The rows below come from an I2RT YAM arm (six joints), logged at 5 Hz.
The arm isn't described. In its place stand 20 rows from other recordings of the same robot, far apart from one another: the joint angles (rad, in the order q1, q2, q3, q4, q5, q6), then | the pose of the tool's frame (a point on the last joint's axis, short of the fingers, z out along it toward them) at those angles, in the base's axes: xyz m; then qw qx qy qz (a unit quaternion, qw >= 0).
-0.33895 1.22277 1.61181 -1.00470 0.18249 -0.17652 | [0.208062 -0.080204 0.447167 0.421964 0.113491 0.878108 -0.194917]
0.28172 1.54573 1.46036 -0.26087 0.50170 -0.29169 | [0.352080 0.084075 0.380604 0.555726 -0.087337 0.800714 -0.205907]
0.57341 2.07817 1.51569 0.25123 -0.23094 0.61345 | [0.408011 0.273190 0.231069 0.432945 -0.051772 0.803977 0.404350]
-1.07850 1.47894 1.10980 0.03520 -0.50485 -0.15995 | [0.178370 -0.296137 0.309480 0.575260 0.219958 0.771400 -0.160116]
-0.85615 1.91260 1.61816 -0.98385 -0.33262 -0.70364 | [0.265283 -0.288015 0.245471 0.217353 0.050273 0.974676 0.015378]
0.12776 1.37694 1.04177 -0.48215 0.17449 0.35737 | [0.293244 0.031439 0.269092 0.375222 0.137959 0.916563 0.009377]
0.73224 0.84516 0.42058 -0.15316 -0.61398 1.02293 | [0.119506 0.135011 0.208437 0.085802 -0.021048 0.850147 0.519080]
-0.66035 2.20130 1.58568 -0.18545 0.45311 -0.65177 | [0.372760 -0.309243 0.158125 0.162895 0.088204 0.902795 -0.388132]
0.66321 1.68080 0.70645 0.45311 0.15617 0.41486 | [0.264172 0.199361 0.152551 0.463321 -0.068081 0.860995 0.198458]
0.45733 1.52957 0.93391 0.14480 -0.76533 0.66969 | [0.289953 0.170182 0.246054 0.247568 -0.113915 0.802584 0.530653]
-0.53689 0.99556 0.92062 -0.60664 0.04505 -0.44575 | [0.179860 -0.108920 0.307476 0.369538 0.050792 0.901172 -0.220796]
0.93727 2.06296 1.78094 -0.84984 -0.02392 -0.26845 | [0.261767 0.357813 0.236414 0.201804 -0.555505 0.802425 0.082476]
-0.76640 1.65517 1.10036 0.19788 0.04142 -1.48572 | [0.276169 -0.267916 0.260218 0.229968 -0.277980 0.772837 -0.522077]
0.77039 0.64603 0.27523 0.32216 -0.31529 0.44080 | [0.112163 0.124229 0.234336 0.495306 -0.224126 0.687662 0.481207]
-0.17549 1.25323 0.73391 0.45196 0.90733 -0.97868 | [0.266613 -0.075759 0.288343 0.339741 0.018811 0.721368 -0.603200]
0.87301 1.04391 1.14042 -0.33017 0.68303 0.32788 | [0.161256 0.157344 0.401498 0.630394 0.000891 0.767983 0.113161]
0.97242 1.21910 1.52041 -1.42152 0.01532 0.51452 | [0.109133 0.159108 0.392691 0.169493 -0.219547 0.949654 0.145702]
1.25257 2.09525 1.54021 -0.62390 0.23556 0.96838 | [0.143530 0.409150 0.163519 0.189146 -0.115300 0.967494 0.122002]
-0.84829 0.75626 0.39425 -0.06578 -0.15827 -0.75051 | [0.121684 -0.129555 0.218719 0.423568 -0.001732 0.839544 -0.340223]
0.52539 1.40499 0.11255 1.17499 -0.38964 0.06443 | [0.172846 0.115837 0.142268 0.581624 -0.292725 0.684478 0.327894]
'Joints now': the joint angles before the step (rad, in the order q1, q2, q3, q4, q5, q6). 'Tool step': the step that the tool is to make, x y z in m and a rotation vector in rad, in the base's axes. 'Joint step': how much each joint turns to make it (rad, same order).
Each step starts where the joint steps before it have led.
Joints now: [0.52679 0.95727 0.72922 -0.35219 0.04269 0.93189]
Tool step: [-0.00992 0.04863 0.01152 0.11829 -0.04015 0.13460]
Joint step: [0.20781 0.06819 0.03851 0.12635 0.02645 0.09900]
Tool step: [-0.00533 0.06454 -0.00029 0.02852 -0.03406 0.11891]
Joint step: [0.19676 0.18419 0.08211 0.14299 0.07231 0.02954]
